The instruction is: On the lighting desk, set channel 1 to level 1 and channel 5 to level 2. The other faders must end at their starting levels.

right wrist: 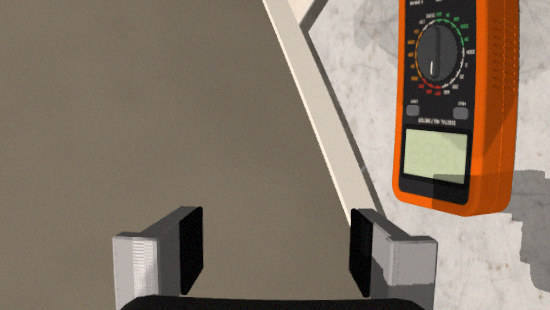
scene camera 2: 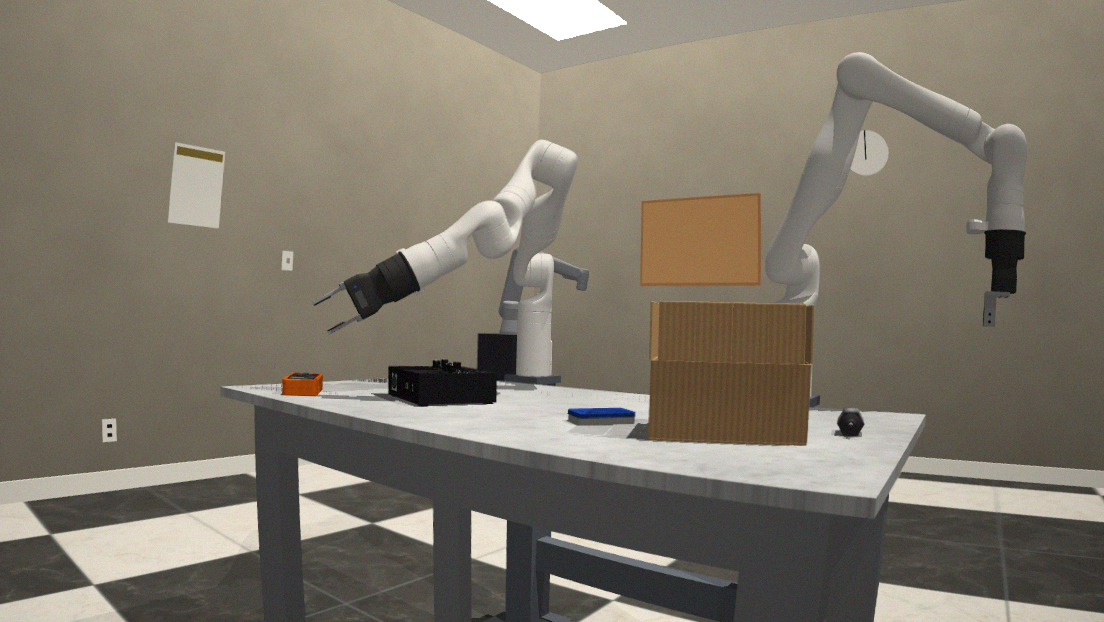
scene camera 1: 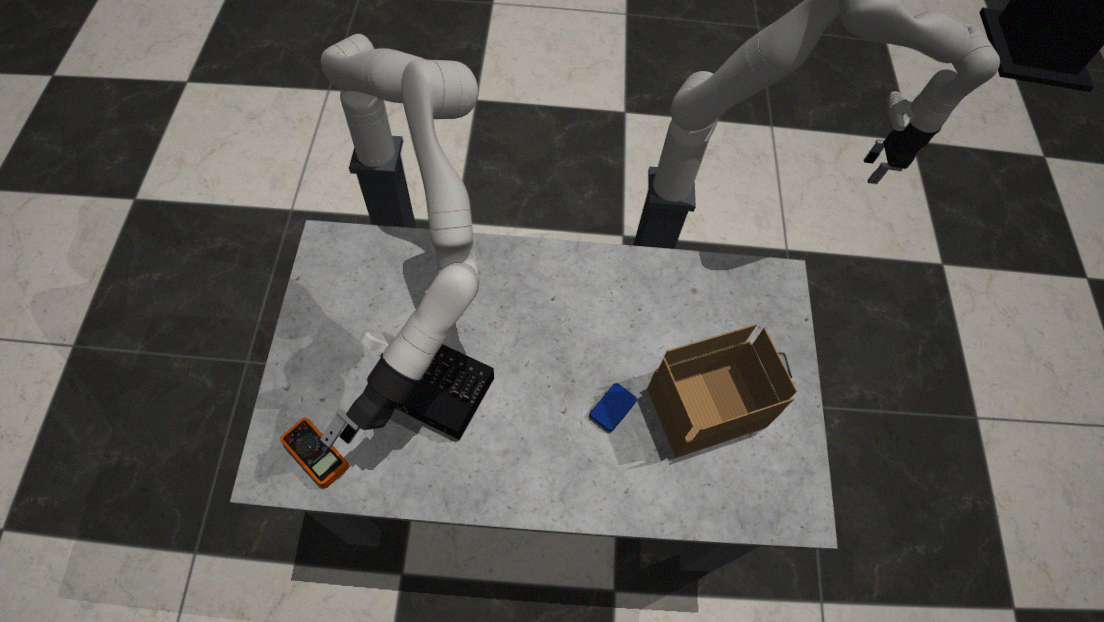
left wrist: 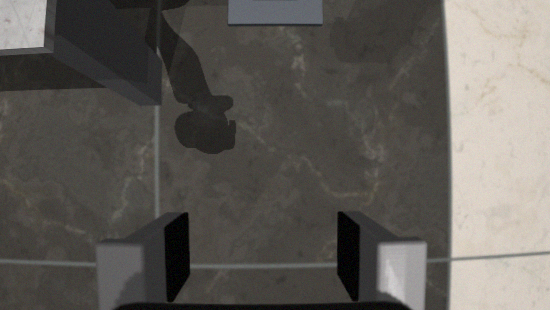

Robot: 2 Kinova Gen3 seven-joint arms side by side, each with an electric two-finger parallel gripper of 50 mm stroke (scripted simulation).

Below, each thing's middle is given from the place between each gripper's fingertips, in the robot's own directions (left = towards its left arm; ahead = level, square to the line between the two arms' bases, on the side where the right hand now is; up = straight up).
Labels:
The blue block (scene camera 1: 611,409) lies 16 cm behind my right hand (scene camera 1: 335,441), 48 cm to the left of it and 14 cm below it.
The blue block lies 56 cm ahead of my left hand (scene camera 2: 988,326), 52 cm to the right of it and 16 cm below it.

